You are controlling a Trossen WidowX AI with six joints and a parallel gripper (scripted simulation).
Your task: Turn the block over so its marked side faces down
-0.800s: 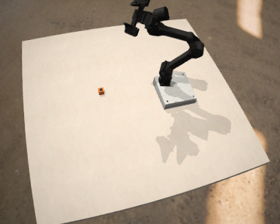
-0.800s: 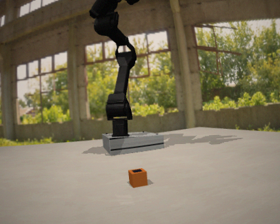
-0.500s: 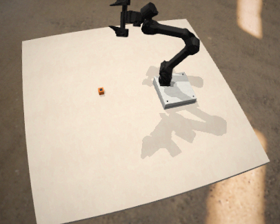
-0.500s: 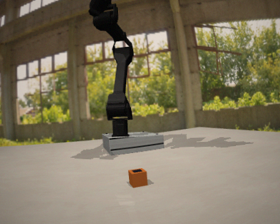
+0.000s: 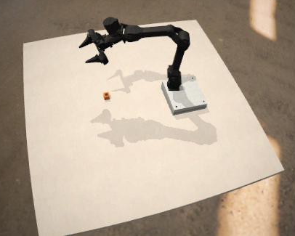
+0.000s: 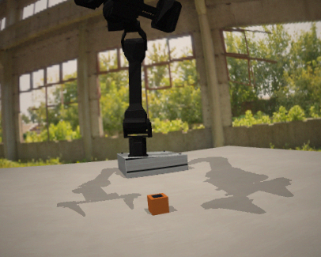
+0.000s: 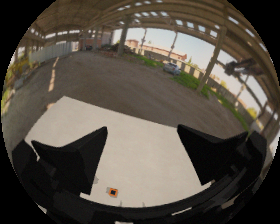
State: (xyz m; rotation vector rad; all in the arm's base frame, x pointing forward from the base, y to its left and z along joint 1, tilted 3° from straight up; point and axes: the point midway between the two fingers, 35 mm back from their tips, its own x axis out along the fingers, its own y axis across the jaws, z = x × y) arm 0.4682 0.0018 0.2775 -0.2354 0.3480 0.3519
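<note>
The orange block lies 32 cm below my gripper tip and 11 cm behind it.
</note>
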